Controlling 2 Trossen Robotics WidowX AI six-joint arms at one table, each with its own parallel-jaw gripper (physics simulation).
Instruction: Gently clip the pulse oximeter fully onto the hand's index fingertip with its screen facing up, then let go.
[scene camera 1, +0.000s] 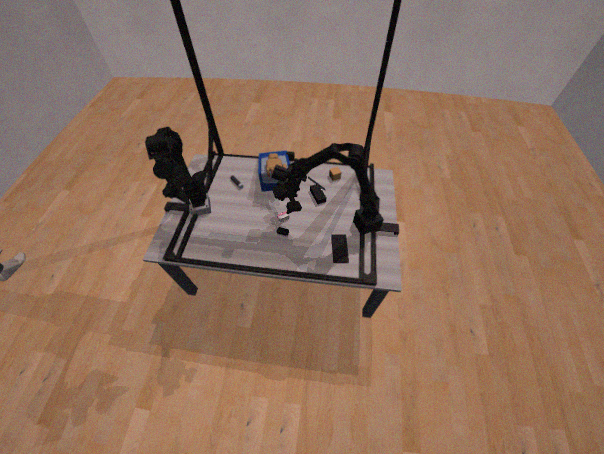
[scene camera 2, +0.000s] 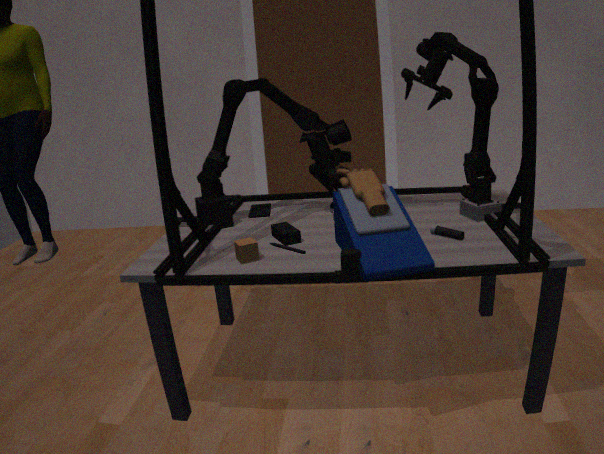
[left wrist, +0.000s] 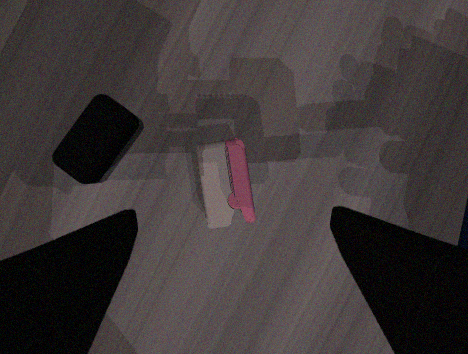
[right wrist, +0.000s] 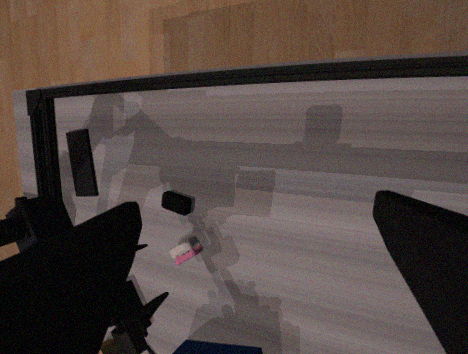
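Where they show: left gripper, fingertip midpoint: (scene camera 1: 284, 207) (left wrist: 235, 218) (right wrist: 157, 269); right gripper, fingertip midpoint: (scene camera 1: 197, 201) (scene camera 2: 416, 104) (right wrist: 257, 208); left arm's base, origin of the base link: (scene camera 1: 369, 214) (scene camera 2: 212, 197) (right wrist: 20, 227); right arm's base, origin of the base link: (scene camera 1: 198, 202) (scene camera 2: 480, 201).
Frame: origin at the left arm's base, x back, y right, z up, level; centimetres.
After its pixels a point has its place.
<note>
The white-and-pink pulse oximeter (scene camera 1: 283, 216) {x -37.3, y 19.0, z -6.4 cm} (left wrist: 217, 185) {x -37.1, y 19.3, z -6.4 cm} (right wrist: 186, 252) {x -38.5, y 20.1, z -6.4 cm} lies on the table, its white and pink halves side by side; its screen cannot be made out. My left gripper (left wrist: 235, 218) {x -35.8, y 20.2, z -1.0 cm} (right wrist: 157, 269) {x -35.8, y 20.2, z -1.0 cm} is open and empty, low over the table, with the oximeter ahead of and between its fingertips in the left wrist view. The tan hand (scene camera 1: 275, 162) {x -32.5, y 41.9, z 8.5 cm} (scene camera 2: 366, 185) {x -31.8, y 45.2, z 7.1 cm} rests on the grey pad of a blue wedge (scene camera 1: 264, 186) {x -40.3, y 40.8, z -5.1 cm} (scene camera 2: 395, 257) {x -27.6, y 65.0, z -5.9 cm}; its fingers are partly hidden by my left arm in scene camera 1. My right gripper (scene camera 2: 419, 102) {x -71.2, y 15.4, z 25.1 cm} (right wrist: 257, 208) {x -71.2, y 15.4, z 25.1 cm} is open and empty, high above the table.
A small black block (scene camera 1: 283, 231) {x -40.3, y 10.5, z -6.4 cm} (left wrist: 97, 139) {x -40.2, y 11.8, z -6.2 cm} (right wrist: 178, 202) {x -41.7, y 11.4, z -6.3 cm} lies near the oximeter. A flat black slab (scene camera 1: 340, 248) {x -18.0, y -7.2, z -8.7 cm}, a black box (scene camera 1: 317, 194) {x -15.8, y 25.6, z -6.0 cm} (scene camera 2: 286, 233) {x -13.2, y 32.3, z -6.0 cm}, a pen (scene camera 2: 288, 248) {x -11.8, y 36.5, z -8.9 cm}, a wooden cube (scene camera 1: 335, 174) {x -1.2, y 34.4, z -4.9 cm} (scene camera 2: 246, 250) {x 0.6, y 39.1, z -6.1 cm} and a dark cylinder (scene camera 1: 237, 182) {x -53.2, y 51.3, z -7.1 cm} (scene camera 2: 449, 232) {x -52.8, y 54.6, z -7.6 cm} also lie on the table.
</note>
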